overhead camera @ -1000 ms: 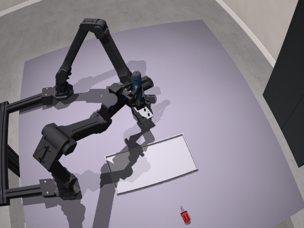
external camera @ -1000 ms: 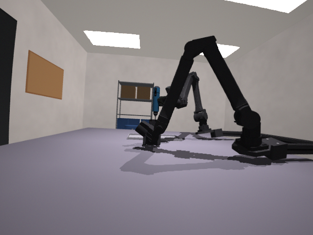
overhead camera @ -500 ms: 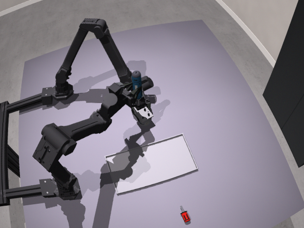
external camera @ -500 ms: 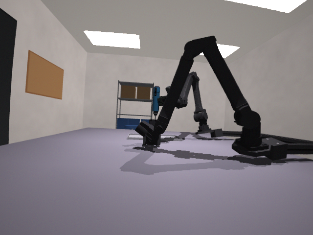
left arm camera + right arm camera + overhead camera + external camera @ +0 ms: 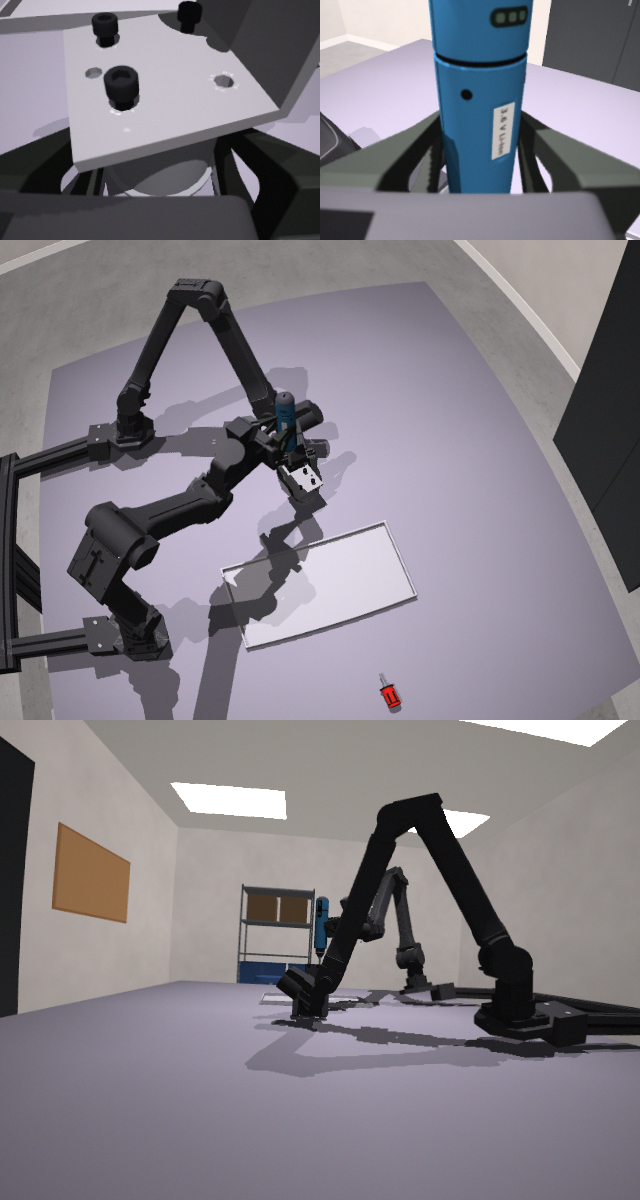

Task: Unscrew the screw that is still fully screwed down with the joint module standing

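The joint module body is 1 cm above my left hand. The rest, counted from my left hand: white tray 26 cm to the right, 2 cm below, 2 cm behind; white bracket 5 cm above; red hand screwdriver 57 cm to the right, 8 cm ahead, 1 cm below.
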